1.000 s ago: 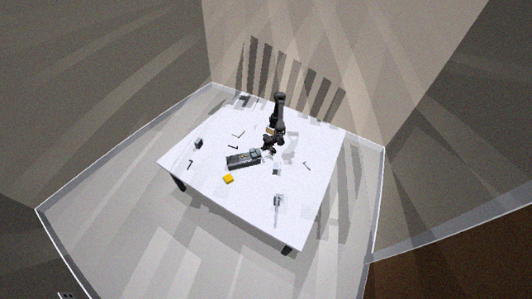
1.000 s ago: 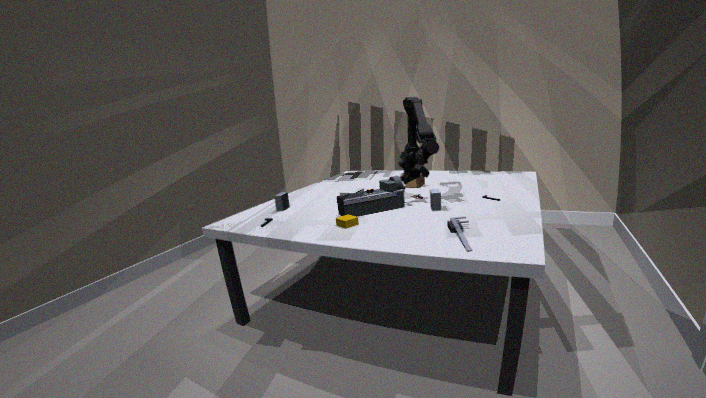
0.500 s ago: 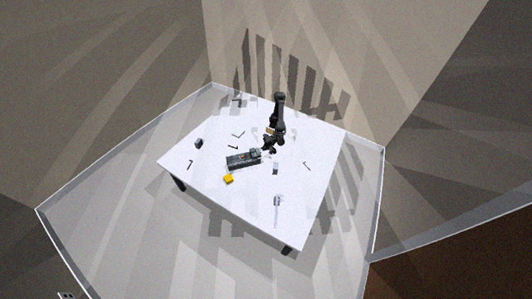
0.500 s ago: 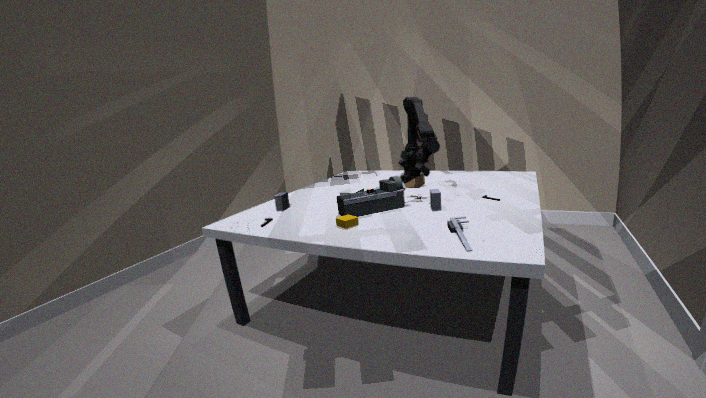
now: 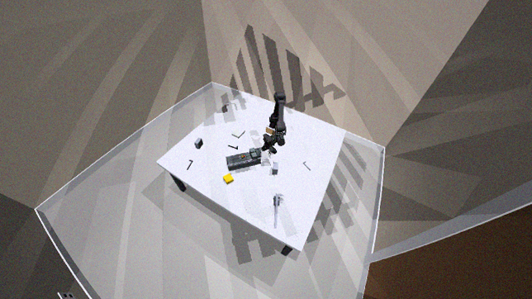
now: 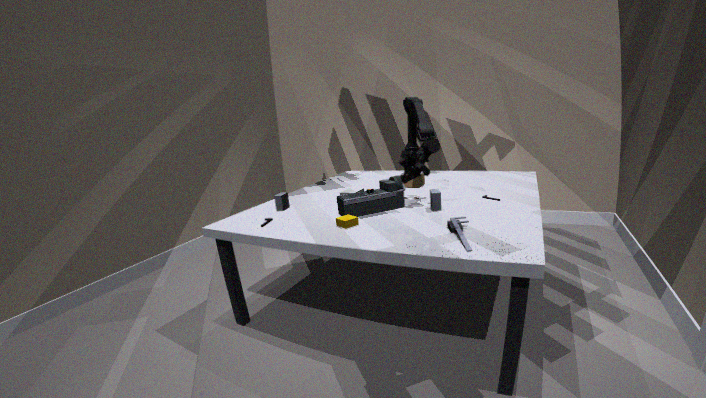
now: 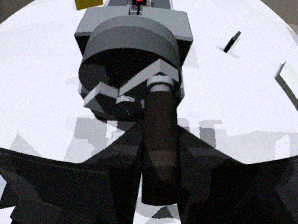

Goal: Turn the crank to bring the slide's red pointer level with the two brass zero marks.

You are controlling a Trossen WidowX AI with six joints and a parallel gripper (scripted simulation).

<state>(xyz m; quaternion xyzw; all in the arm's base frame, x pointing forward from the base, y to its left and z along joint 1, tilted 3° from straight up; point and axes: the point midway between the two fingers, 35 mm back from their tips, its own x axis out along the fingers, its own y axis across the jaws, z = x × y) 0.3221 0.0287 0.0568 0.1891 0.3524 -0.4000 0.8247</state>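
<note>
Now: the red pointer 110 mm to the right of my gripper tip, 110 mm ahead of it and 10 mm below it. Round my gripper tip: yellow block (300 mm ahead, 160 mm to the right, 80 mm below); dark crank handle (30 mm above, 10 mm to the left, 10 mm behind).
</note>
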